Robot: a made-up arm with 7 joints. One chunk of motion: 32 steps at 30 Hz.
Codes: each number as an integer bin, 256 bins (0 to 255) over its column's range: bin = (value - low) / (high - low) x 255, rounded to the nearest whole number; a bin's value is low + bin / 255 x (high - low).
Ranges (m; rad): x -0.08..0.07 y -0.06..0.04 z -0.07..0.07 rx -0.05..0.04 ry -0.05..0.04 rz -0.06..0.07
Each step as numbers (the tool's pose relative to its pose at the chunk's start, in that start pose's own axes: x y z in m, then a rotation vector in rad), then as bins.
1 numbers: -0.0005 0.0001 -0.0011 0.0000 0.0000 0.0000
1 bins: 135 153 125 142 142 118
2 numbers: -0.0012 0.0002 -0.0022 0.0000 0.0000 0.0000
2 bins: 134 154 123 142 142 118
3 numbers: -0.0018 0.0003 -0.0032 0.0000 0.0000 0.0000
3 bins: 133 154 122 142 142 118
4 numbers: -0.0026 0.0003 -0.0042 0.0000 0.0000 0.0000
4 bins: 132 154 120 142 142 118
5 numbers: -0.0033 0.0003 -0.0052 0.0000 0.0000 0.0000
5 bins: 130 154 118 142 142 118
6 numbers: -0.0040 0.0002 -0.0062 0.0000 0.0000 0.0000
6 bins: 129 154 116 142 142 118
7 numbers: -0.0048 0.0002 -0.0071 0.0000 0.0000 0.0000
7 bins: 128 154 115 142 142 118
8 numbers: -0.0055 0.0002 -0.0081 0.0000 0.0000 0.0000
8 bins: 127 154 113 142 142 118
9 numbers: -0.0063 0.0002 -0.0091 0.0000 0.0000 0.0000
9 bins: 125 154 111 142 142 118
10 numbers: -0.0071 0.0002 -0.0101 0.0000 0.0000 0.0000
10 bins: 124 154 109 142 142 118
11 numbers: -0.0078 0.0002 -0.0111 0.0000 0.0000 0.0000
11 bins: 123 154 107 142 142 118
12 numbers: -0.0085 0.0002 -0.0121 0.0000 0.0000 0.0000
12 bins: 122 154 105 142 142 118
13 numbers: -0.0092 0.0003 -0.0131 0.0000 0.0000 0.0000
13 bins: 120 154 104 142 142 118
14 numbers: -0.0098 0.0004 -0.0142 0.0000 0.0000 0.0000
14 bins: 119 154 102 142 142 118
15 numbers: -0.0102 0.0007 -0.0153 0.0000 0.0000 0.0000
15 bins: 119 155 100 142 142 118
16 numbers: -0.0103 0.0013 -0.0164 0.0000 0.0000 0.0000
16 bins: 118 156 98 142 142 118
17 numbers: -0.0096 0.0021 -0.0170 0.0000 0.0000 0.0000
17 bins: 120 158 97 142 142 118
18 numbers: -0.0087 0.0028 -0.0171 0.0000 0.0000 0.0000
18 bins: 121 160 96 142 142 118
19 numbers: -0.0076 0.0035 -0.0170 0.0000 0.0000 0.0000
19 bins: 123 162 97 142 142 118
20 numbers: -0.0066 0.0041 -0.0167 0.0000 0.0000 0.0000
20 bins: 125 163 97 142 142 118
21 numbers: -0.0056 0.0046 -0.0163 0.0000 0.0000 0.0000
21 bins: 126 165 98 142 142 118
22 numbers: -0.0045 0.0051 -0.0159 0.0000 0.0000 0.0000
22 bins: 128 166 99 142 142 118
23 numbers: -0.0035 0.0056 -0.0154 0.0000 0.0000 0.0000
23 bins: 130 167 99 142 142 118
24 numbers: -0.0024 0.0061 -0.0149 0.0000 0.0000 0.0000
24 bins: 132 169 100 142 142 118
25 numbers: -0.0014 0.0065 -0.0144 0.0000 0.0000 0.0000
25 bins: 134 170 101 142 142 118
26 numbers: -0.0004 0.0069 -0.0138 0.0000 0.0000 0.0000
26 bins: 135 171 102 142 142 118
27 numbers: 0.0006 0.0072 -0.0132 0.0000 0.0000 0.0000
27 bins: 137 171 103 142 142 118
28 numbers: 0.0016 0.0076 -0.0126 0.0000 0.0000 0.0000
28 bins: 139 172 105 142 142 118
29 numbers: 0.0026 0.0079 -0.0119 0.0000 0.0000 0.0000
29 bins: 140 173 106 142 142 118
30 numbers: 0.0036 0.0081 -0.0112 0.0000 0.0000 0.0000
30 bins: 142 174 107 142 142 118
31 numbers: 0.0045 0.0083 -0.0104 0.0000 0.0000 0.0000
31 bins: 144 174 109 142 142 118
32 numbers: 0.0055 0.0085 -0.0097 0.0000 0.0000 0.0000
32 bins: 145 175 110 142 142 118
